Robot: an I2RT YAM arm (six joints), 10 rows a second.
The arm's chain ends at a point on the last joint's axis. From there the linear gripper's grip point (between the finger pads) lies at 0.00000 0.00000 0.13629 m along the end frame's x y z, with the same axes.
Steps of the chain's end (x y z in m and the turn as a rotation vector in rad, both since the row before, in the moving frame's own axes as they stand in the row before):
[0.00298 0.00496 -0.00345 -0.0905 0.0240 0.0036]
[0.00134 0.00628 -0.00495 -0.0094 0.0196 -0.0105]
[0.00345 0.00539 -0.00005 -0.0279 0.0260 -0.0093]
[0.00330 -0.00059 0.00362 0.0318 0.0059 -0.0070]
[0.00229 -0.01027 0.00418 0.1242 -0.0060 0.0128]
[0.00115 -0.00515 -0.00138 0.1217 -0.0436 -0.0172]
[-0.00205 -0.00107 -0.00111 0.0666 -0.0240 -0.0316]
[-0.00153 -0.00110 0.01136 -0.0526 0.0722 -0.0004]
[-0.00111 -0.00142 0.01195 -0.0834 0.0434 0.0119]
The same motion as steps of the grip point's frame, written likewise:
[0.00622 0.01728 -0.00405 -0.0905 0.0240 0.0036]
[0.00402 0.00755 -0.00498 -0.0094 0.0196 -0.0105]
[0.00701 0.00918 -0.00015 -0.0279 0.0260 -0.0093]
[0.00409 -0.00493 0.00355 0.0318 0.0059 -0.0070]
[0.00158 -0.02716 0.00313 0.1242 -0.0060 0.0128]
[-0.00492 -0.02164 -0.00252 0.1217 -0.0436 -0.0172]
[-0.00546 -0.01009 -0.00145 0.0666 -0.0240 -0.0316]
[0.00830 0.00606 0.01082 -0.0526 0.0722 -0.0004]
[0.00473 0.00996 0.01135 -0.0834 0.0434 0.0119]

